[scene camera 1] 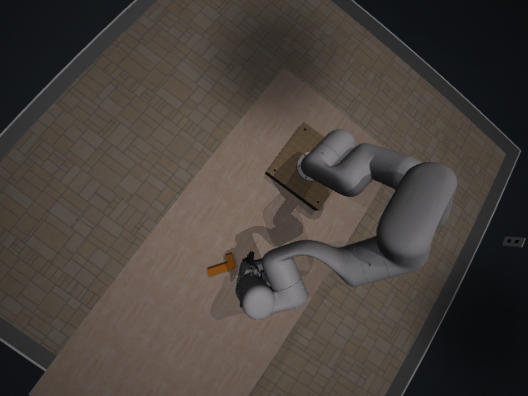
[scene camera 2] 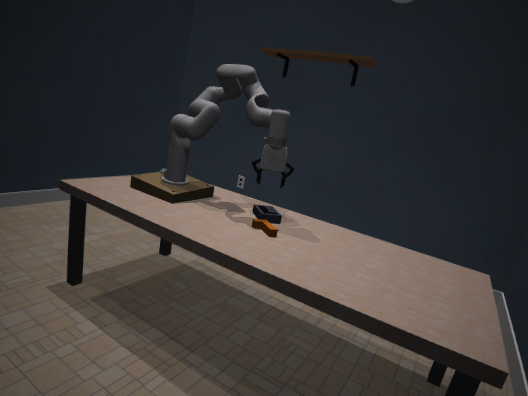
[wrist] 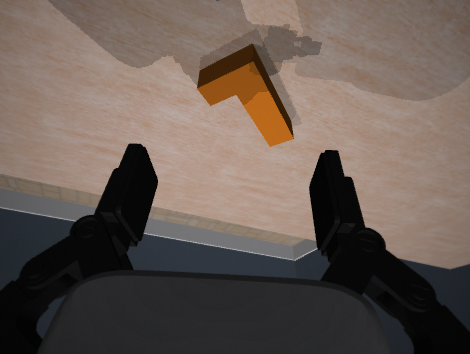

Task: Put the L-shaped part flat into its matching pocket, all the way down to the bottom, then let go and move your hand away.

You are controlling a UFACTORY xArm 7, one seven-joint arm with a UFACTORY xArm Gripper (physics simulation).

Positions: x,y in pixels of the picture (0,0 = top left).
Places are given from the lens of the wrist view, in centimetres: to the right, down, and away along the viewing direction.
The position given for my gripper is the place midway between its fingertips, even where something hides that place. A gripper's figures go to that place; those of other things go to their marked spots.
my gripper (wrist: 232,165): 0, -1, 14
orange L-shaped part (wrist: 242,73): 1, -9, 25
